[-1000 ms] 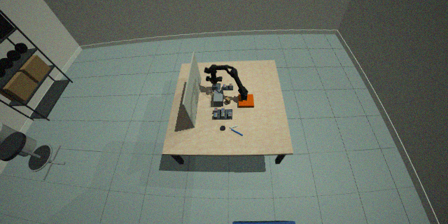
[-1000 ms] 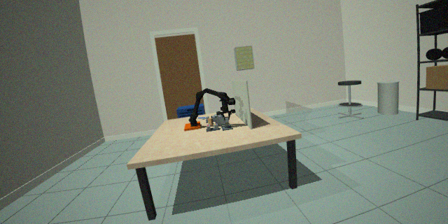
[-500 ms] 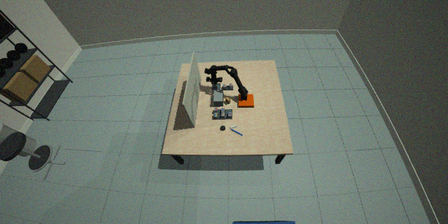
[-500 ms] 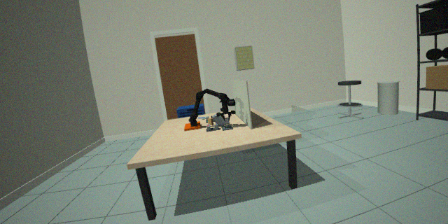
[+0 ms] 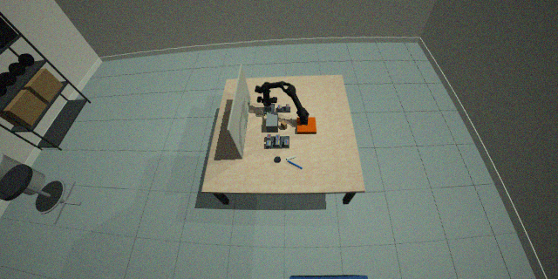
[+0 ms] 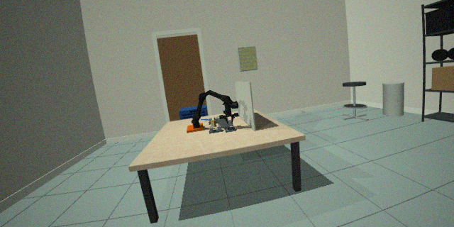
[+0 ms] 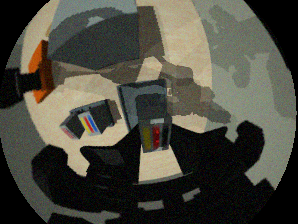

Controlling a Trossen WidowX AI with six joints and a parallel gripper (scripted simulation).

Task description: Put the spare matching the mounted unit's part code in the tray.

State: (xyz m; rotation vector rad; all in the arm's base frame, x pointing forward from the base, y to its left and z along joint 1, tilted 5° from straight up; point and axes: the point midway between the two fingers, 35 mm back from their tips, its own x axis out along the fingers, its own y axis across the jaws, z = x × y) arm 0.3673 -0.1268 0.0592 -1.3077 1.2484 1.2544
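Right now the dark tray is 1 cm behind my gripper tip and 5 cm below it. Round my gripper tip: spare 2 cm above; grey mounted unit 8 cm behind, 19 cm to the left; tan block 19 cm behind, 20 cm to the left, 2 cm below.
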